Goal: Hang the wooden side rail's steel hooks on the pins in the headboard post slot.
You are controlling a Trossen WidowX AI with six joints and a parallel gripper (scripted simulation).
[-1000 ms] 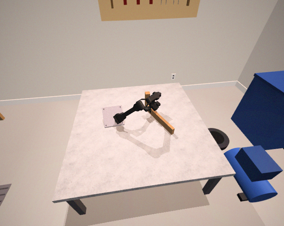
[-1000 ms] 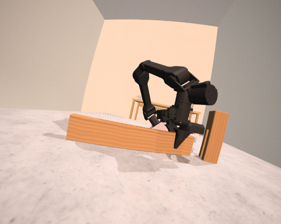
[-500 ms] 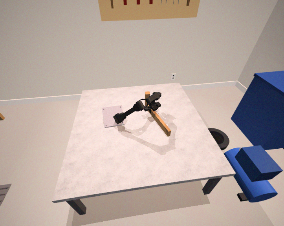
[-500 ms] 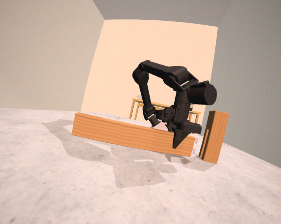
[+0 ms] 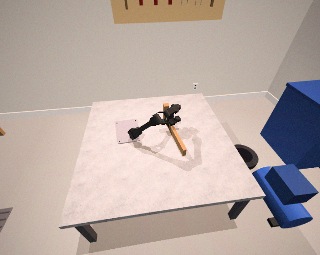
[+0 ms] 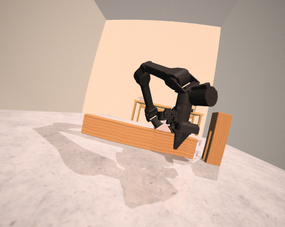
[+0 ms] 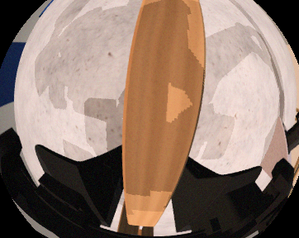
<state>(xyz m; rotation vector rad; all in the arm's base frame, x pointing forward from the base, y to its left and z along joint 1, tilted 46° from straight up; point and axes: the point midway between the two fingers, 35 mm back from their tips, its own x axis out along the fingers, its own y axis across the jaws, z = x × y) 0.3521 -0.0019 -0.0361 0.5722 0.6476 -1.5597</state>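
My gripper tip is now 140 mm to the right of the headboard post, 70 mm below it and 10 mm short of it.
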